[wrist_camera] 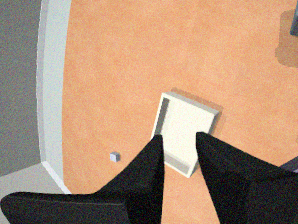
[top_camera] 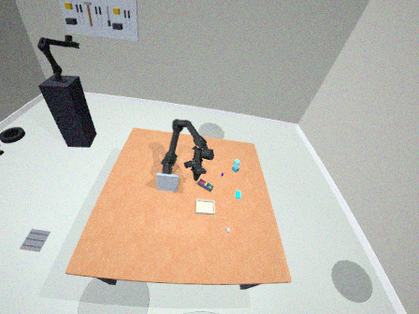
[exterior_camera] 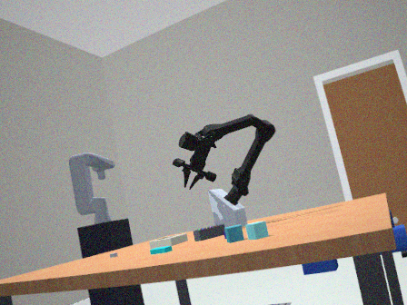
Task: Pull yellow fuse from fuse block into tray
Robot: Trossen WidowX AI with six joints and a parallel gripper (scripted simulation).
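The yellow fuse lies 19 cm below my gripper tip, 11 cm ahead of it and 10 cm to the left of it. From my gripper tip the other things lie so: blue fuse 19 cm below, 13 cm ahead, 9 cm to the left; then purple fuse 19 cm below, 11 cm to the left, 10 cm ahead; then red fuse 19 cm below, 12 cm to the left, 8 cm ahead.
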